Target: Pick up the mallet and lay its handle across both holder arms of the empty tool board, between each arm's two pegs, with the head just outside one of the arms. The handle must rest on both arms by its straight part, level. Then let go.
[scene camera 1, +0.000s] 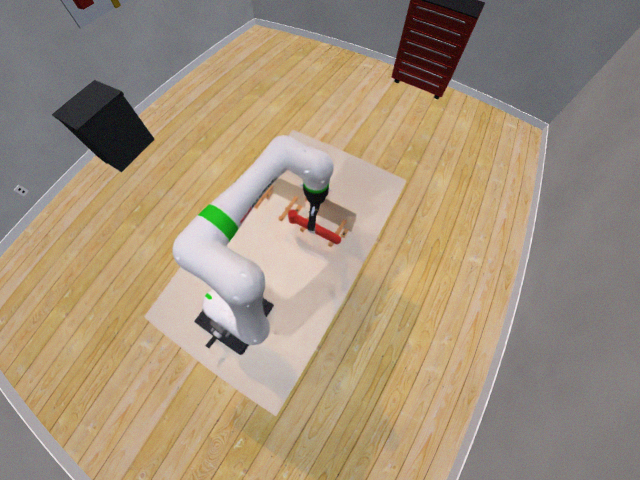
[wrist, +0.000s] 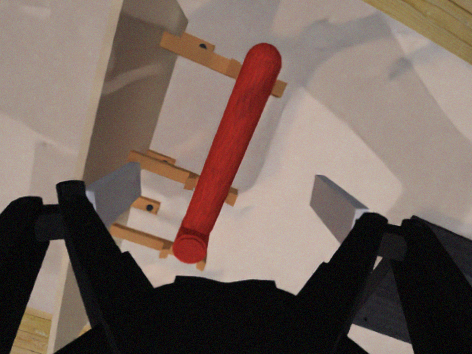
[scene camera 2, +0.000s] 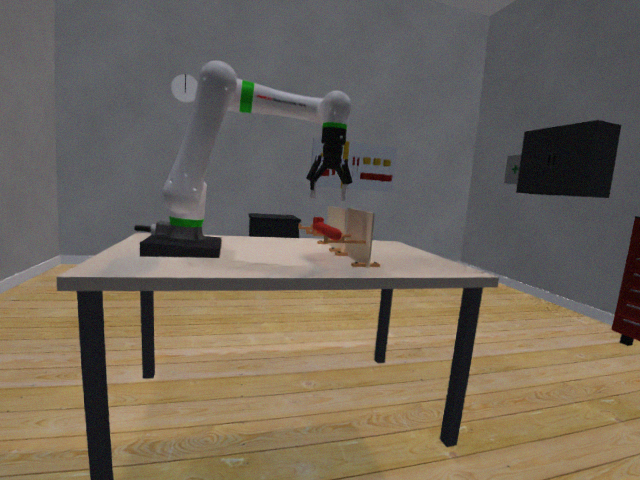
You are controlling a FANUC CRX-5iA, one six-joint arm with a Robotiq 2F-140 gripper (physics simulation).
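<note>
The red mallet lies across both wooden arms of one upright tool board. Its head is just outside one arm, on the side of the empty tool board. In the wrist view the head partly covers an arm of the empty board. In scene camera 1 the robot arm hides part of that board. My gripper is wide open and empty, pointing down above the mallet, with the handle between its fingers in the wrist view but below them.
Both boards stand side by side on the pale table, panels upright, arms towards the robot side. The dark robot base stands at the table's other end. A red drawer cabinet stands away on the floor.
</note>
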